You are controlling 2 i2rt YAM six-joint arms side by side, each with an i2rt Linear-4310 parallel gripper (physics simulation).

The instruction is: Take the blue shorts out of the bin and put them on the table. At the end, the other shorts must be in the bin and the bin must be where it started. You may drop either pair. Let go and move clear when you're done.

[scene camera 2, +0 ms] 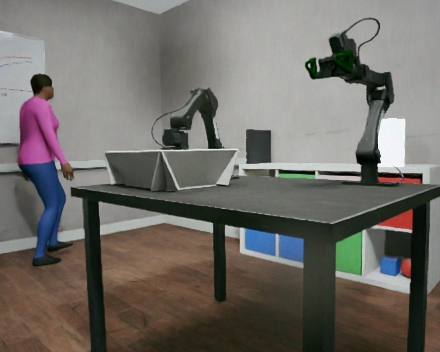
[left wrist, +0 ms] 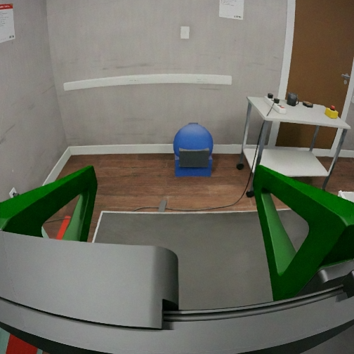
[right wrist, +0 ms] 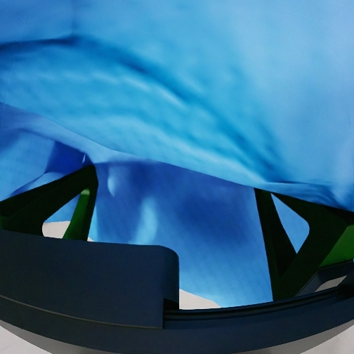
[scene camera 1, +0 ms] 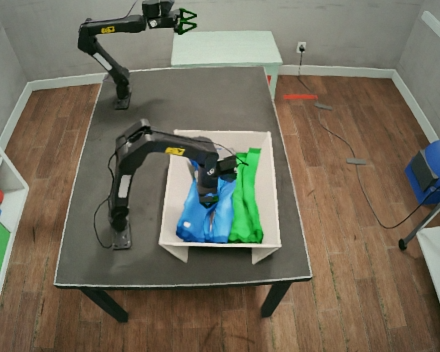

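The blue shorts (scene camera 1: 195,215) (right wrist: 280,90) lie in the white bin (scene camera 1: 268,200) (scene camera 2: 132,167), at its left in scene camera 1. The green shorts (scene camera 1: 246,200) lie beside them at the right. My right gripper (scene camera 1: 210,201) (right wrist: 175,173) is open and low in the bin, pointing down at the blue shorts. In the right wrist view, blue cloth lies over and between its spread fingertips. The bin wall hides this gripper in scene camera 2. My left gripper (scene camera 1: 188,21) (scene camera 2: 328,64) (left wrist: 174,173) is open and empty, high above the far end of the table, away from the bin.
The bin stands on the dark table (scene camera 1: 145,265) (scene camera 2: 260,200), near its right edge in scene camera 1. A pale green cabinet (scene camera 1: 225,47) stands beyond the table's far edge. A person (scene camera 2: 40,135) stands behind the table in scene camera 2.
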